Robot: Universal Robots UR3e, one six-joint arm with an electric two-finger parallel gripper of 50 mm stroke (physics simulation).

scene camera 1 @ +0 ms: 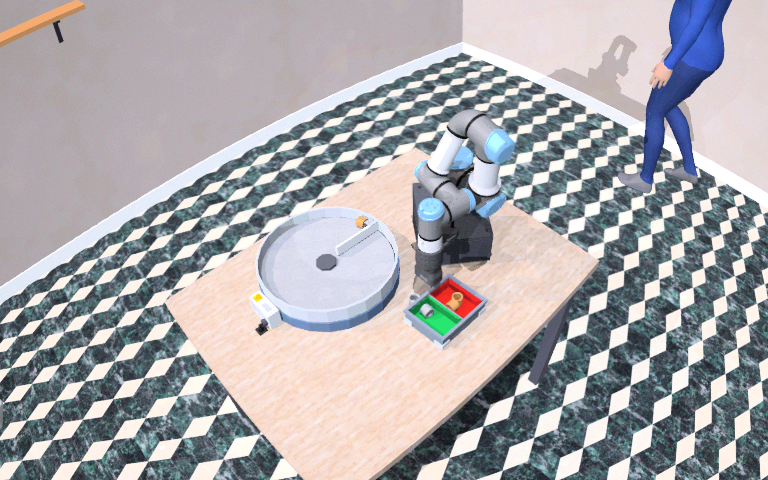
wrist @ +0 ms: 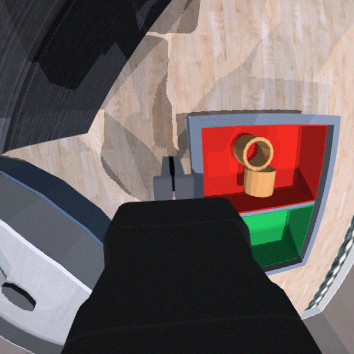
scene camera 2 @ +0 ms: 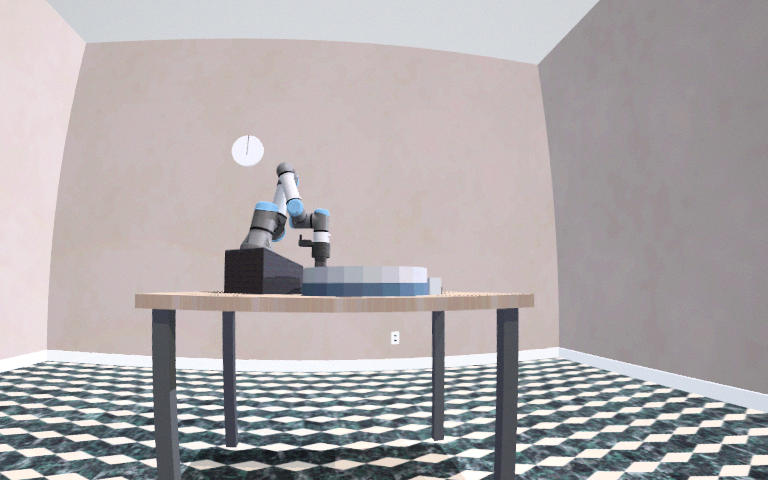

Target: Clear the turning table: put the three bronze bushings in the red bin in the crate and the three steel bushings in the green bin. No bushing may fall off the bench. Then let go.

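Where they show: gripper, between the fingertips: point(wrist: 170, 166); arm's base, origin of its link: point(scene camera 2: 255, 254).
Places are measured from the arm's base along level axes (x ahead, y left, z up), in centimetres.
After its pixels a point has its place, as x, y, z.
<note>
My gripper point(wrist: 170, 166) {21.6, 13.5, -12.7} is shut and empty, low beside the crate point(scene camera 1: 421, 330) {35.1, 22.1, -13.0} point(wrist: 265, 119) {17.3, 21.2, -9.4}; its fingertips are hard to make out in scene camera 1. Two bronze bushings point(scene camera 1: 457, 297) {19.4, 21.0, -13.3} point(wrist: 259, 181) {23.1, 21.9, -10.8} lie in the red bin point(scene camera 1: 471, 307) {19.0, 26.2, -13.8} point(wrist: 215, 150) {20.5, 18.2, -13.8}, one leaning on the other. One steel bushing point(scene camera 1: 426, 310) {30.5, 19.3, -10.9} lies in the green bin point(scene camera 1: 444, 325) {29.0, 25.0, -13.8} point(wrist: 269, 225) {31.0, 26.1, -13.8}. Another steel bushing point(scene camera 1: 414, 297) {28.1, 12.2, -13.3} is on the bench just outside the crate, near the gripper; the gripper body hides both steel bushings in the wrist view. A bronze bushing point(scene camera 1: 360, 221) {22.8, -16.8, -6.3} is on the turning table point(scene camera 1: 300, 277) {49.0, -13.6, -9.1}, with a small grey part beside it, unclear.
A white bar point(scene camera 1: 356, 237) {28.2, -12.4, -6.4} crosses part of the turning table, near that bronze bushing. The turning table's raised wall point(scene camera 2: 365, 275) {37.9, -33.7, -8.3} stands left of the gripper. A control box point(scene camera 1: 265, 309) {64.0, -10.4, -8.6} is at its front left. The dark robot base point(scene camera 1: 472, 240) {5.6, 13.8, -5.0} stands behind the crate. A person point(scene camera 1: 679, 73) stands beyond the bench.
</note>
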